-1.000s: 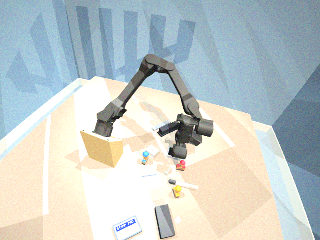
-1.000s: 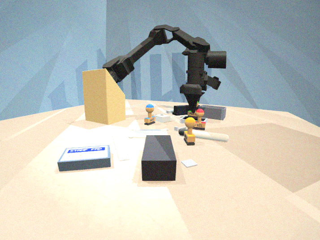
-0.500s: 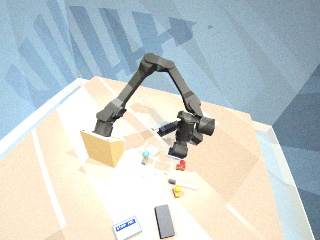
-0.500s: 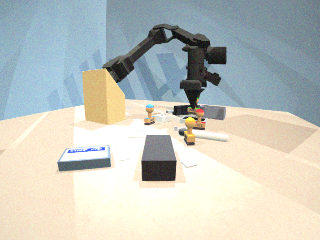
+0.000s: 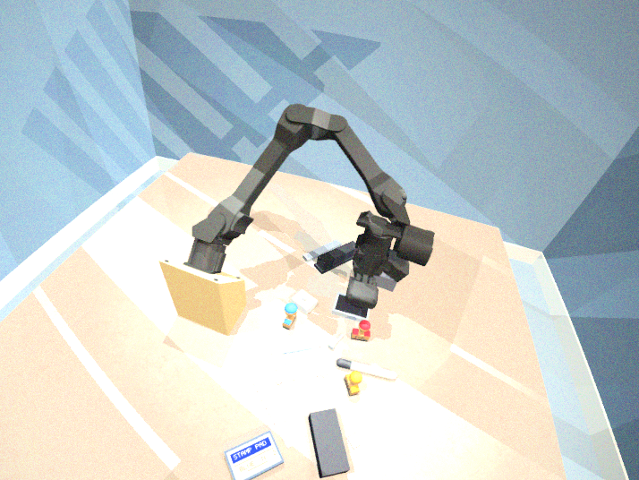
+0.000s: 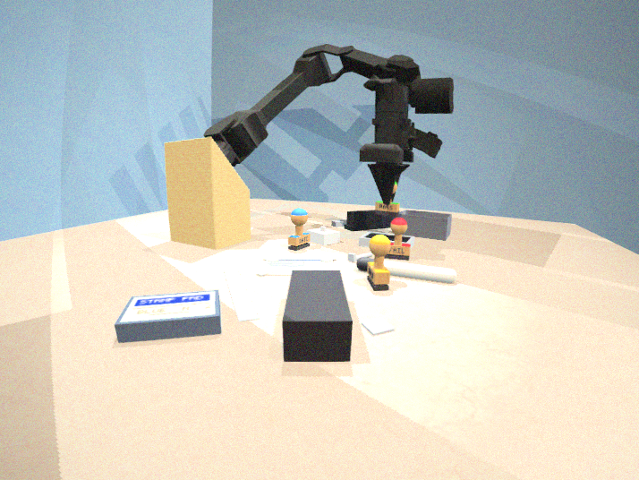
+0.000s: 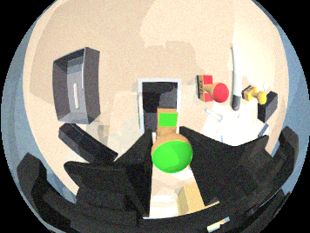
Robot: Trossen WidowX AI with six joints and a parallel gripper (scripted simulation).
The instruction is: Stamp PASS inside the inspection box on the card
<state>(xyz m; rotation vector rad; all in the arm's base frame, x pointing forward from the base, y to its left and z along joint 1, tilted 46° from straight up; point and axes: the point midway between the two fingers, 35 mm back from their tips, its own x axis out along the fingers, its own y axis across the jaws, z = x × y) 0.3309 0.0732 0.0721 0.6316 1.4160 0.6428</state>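
Right now my gripper tip is 180 mm to the left of the white card, 80 mm past it and 80 mm above it. From my gripper tip the other things lie so: ink pad 70 mm below; then red-knobbed stamp 70 mm to the right, 60 mm below, 30 mm ahead; then green knob stamp right at my gripper tip.
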